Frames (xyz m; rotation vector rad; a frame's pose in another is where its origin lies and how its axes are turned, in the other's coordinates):
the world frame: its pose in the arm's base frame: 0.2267 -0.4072 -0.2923 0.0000 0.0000 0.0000
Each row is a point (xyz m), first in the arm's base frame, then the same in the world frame.
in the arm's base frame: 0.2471 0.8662 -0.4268
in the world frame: 0.0204 1.2734 -0.1345
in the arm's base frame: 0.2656 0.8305 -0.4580
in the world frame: 0.0389 1.2377 -0.1657
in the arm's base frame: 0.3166 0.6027 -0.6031
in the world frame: 0.0899 1.0099 -0.3108
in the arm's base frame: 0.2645 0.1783 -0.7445
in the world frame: 0.0378 0.5855 -0.4522
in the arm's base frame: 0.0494 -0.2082 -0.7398
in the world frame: -0.1773 0.1990 -0.4475
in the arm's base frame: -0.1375 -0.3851 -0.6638
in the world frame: -0.3642 0.0221 -0.3715
